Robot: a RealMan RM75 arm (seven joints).
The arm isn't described. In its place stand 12 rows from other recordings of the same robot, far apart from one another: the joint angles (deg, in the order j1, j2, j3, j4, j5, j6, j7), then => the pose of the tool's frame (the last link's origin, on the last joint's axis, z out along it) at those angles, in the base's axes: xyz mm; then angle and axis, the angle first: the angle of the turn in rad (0 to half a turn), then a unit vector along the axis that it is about.
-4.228 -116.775 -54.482 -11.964 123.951 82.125 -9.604 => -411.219, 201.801, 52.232, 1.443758, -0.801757, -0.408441, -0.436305
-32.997 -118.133 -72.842 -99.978 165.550 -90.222 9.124 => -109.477, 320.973, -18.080, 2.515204, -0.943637, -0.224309, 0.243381
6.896 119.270 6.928 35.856 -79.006 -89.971 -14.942 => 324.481, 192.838, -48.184, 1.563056, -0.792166, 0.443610, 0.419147
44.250 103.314 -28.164 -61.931 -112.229 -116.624 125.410 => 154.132, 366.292, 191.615, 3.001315, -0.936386, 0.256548, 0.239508
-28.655 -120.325 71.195 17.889 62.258 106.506 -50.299 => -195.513, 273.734, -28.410, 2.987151, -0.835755, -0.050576, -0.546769
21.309 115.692 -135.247 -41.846 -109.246 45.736 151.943 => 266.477, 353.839, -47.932, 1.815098, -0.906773, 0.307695, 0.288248
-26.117 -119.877 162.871 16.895 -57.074 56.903 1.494 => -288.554, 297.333, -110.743, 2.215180, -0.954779, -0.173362, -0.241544
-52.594 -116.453 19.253 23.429 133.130 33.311 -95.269 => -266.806, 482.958, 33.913, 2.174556, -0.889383, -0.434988, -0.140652
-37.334 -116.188 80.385 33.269 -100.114 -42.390 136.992 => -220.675, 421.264, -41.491, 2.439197, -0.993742, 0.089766, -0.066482
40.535 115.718 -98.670 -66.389 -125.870 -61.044 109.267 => 118.093, 375.650, -70.290, 2.869478, -0.994193, -0.076208, -0.075979
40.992 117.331 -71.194 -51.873 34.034 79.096 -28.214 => 230.797, 377.688, -20.435, 2.824971, -0.858906, 0.492047, -0.142022
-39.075 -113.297 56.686 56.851 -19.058 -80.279 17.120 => -282.058, 394.019, 70.543, 2.520300, -0.765106, -0.628544, 0.139803
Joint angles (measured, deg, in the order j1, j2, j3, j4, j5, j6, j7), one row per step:
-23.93, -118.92, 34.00, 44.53, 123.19, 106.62, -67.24
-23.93, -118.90, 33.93, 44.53, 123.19, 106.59, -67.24
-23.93, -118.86, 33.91, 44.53, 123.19, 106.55, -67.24
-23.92, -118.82, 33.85, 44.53, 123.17, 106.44, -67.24
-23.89, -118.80, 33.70, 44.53, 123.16, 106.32, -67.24
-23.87, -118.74, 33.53, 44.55, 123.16, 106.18, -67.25
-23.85, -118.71, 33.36, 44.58, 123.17, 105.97, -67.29
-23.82, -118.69, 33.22, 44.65, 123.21, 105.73, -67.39
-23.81, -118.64, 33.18, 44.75, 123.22, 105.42, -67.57
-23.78, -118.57, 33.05, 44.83, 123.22, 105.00, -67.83
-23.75, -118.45, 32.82, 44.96, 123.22, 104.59, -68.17
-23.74, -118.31, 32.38, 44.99, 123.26, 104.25, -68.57
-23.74, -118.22, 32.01, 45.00, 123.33, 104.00, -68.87
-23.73, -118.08, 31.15, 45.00, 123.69, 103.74, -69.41
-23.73, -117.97, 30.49, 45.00, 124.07, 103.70, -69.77
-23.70, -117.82, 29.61, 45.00, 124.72, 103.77, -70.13
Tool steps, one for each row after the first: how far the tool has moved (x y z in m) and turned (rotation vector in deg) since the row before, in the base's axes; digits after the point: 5 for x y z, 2 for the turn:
-0.00018, 0.00014, 0.00026, 0.09, 0.01, 0.05
-0.00021, 0.00016, 0.00029, 0.06, 0.05, 0.03
-0.00037, 0.00030, 0.00038, 0.16, 0.06, 0.09
-0.00051, 0.00023, 0.00042, 0.22, 0.02, 0.15
-0.00066, 0.00041, 0.00076, 0.27, 0.08, 0.16
-0.00067, 0.00051, 0.00057, 0.29, 0.10, 0.22
-0.00073, 0.00051, 0.00052, 0.26, 0.15, 0.27
-0.00068, 0.00083, 0.00063, 0.25, 0.23, 0.28
-0.00109, 0.00101, 0.00089, 0.37, 0.24, 0.48
-0.00132, 0.00119, 0.00159, 0.46, 0.26, 0.57
-0.00152, 0.00107, 0.00185, 0.48, 0.11, 0.72
-0.00116, 0.00074, 0.00130, 0.35, 0.07, 0.57
-0.00239, 0.00060, 0.00231, 0.48, 0.07, 1.09
-0.00174, 0.00003, 0.00168, 0.21, 0.05, 0.72
-0.00251, -0.00059, 0.00209, 0.14, 0.13, 0.86

